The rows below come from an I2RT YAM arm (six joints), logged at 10 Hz.
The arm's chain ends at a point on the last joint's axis. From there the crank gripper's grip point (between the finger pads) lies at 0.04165 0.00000 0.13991 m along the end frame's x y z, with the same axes.
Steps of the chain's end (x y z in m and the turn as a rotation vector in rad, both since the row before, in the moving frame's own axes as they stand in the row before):
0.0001 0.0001 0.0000 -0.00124 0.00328 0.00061
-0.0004 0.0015 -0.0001 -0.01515 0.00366 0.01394
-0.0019 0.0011 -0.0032 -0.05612 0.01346 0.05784
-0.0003 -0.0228 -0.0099 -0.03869 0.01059 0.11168
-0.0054 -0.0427 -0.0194 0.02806 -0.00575 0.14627
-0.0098 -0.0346 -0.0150 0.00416 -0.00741 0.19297
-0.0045 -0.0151 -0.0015 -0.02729 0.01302 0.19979
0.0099 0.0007 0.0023 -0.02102 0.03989 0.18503
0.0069 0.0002 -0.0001 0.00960 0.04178 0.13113
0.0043 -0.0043 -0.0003 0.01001 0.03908 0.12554
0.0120 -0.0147 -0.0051 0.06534 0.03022 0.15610
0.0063 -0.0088 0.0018 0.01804 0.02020 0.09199
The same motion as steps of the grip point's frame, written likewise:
0.0006 0.0003 -0.0001 -0.00124 0.00328 0.00061
0.0001 0.0042 -0.0003 -0.01515 0.00366 0.01394
-0.0003 0.0114 -0.0041 -0.05612 0.01346 0.05784
0.0006 -0.0127 -0.0105 -0.03869 0.01059 0.11168
-0.0064 -0.0406 -0.0191 0.02806 -0.00575 0.14627
-0.0115 -0.0273 -0.0147 0.00416 -0.00741 0.19297
-0.0039 -0.0029 -0.0022 -0.02729 0.01302 0.19979
0.0144 0.0118 0.0004 -0.02102 0.03989 0.18503
0.0124 0.0047 -0.0019 0.00960 0.04178 0.13113
0.0095 -0.0001 -0.0020 0.01001 0.03908 0.12554
0.0164 -0.0170 -0.0065 0.06534 0.03022 0.15610
0.0091 -0.0074 0.0009 0.01804 0.02020 0.09199

